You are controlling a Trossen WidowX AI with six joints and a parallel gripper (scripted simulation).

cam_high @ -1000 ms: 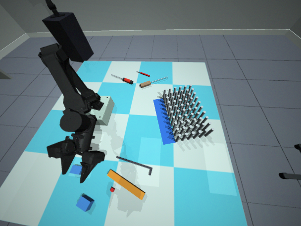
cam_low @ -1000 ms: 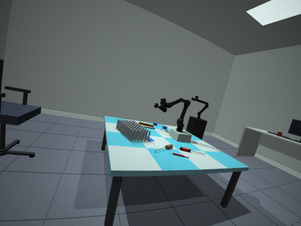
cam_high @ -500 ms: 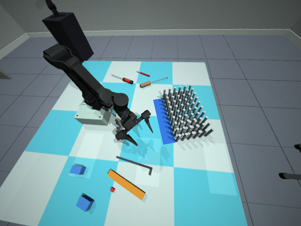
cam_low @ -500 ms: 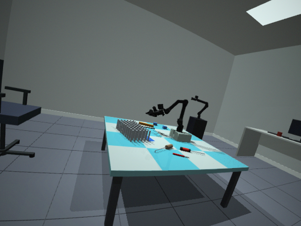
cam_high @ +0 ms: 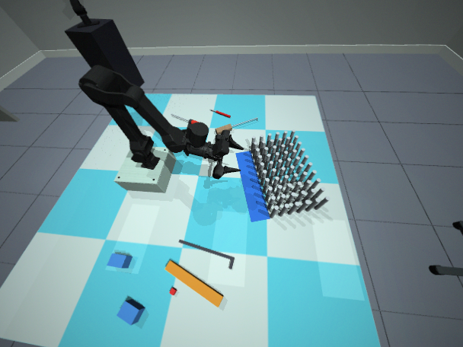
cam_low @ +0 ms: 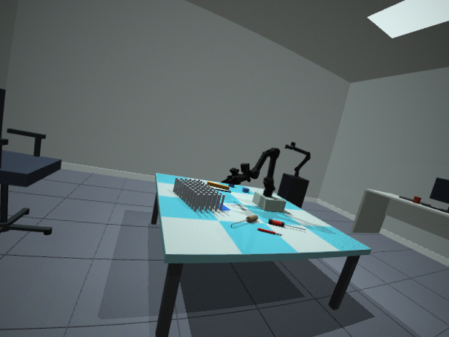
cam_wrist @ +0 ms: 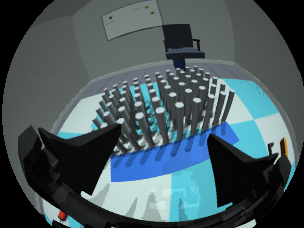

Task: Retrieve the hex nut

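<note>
Now: gripper tip 9 cm past the wooden-handled tool, 34 cm to the right of it and 14 cm above it. The rest, counted from my gripper tip: blue taped strip: 5 cm ahead, 1 cm to the right, 15 cm below; orange flat bar: 6 cm behind, 45 cm to the right, 14 cm below; small red screwdriver: 27 cm behind, 42 cm to the left, 15 cm below.
</note>
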